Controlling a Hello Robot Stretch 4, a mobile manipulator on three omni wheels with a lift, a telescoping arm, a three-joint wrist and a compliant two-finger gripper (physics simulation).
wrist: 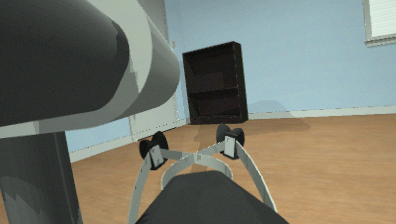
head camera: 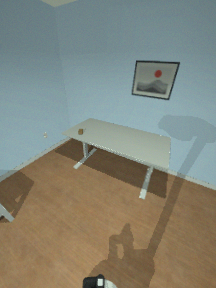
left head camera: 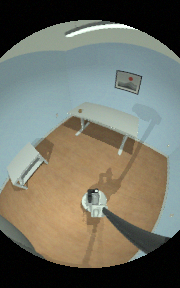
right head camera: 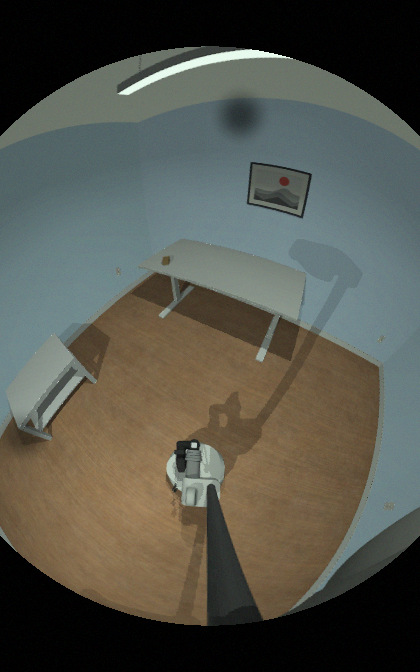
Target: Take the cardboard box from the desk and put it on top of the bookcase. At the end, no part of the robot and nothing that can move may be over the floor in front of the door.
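Frame: origin at the robot's base, x left, y back, z up, level; metres.
Where they show: gripper, fingertip midpoint: [wrist: 191,139] [left head camera: 89,211].
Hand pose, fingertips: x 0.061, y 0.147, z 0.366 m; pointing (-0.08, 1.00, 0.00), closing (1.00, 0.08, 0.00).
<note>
After its pixels a point has its place.
A small brown cardboard box [head camera: 80,131] {y -1.601, x 0.381, z 0.739 m} [left head camera: 80,110] {y -1.607, x 0.359, z 0.735 m} [right head camera: 166,260] sits near the left end of the grey-white desk [head camera: 125,142] {y -1.416, x -0.275, z 0.693 m} [left head camera: 112,119] {y -1.368, x -0.299, z 0.693 m} [right head camera: 235,272], which stands against the blue wall. The dark bookcase [wrist: 215,85] {y 3.034, x 0.269, z 0.512 m} stands upright by the wall in the wrist view, with two open compartments showing. A pale door [wrist: 155,117] {y 2.488, x -0.558, z 0.187 m} shows partly to its left, behind the robot's arm. My gripper [wrist: 191,139] {y 0.147, x 0.061, z 0.366 m} is open and empty, its two fingertips apart. It is far from both the box and the bookcase.
A low white table with a lower shelf [left head camera: 24,162] {y -0.416, x 1.371, z 0.423 m} [right head camera: 40,372] stands by the left wall. A framed picture [head camera: 155,80] {y -1.823, x -0.643, z 1.451 m} [left head camera: 128,82] {y -1.826, x -0.637, z 1.428 m} [right head camera: 279,190] hangs above the desk. A window [wrist: 382,20] {y 2.094, x 2.084, z 0.984 m} shows at the right of the wrist view. Wooden floor lies between robot and desk.
</note>
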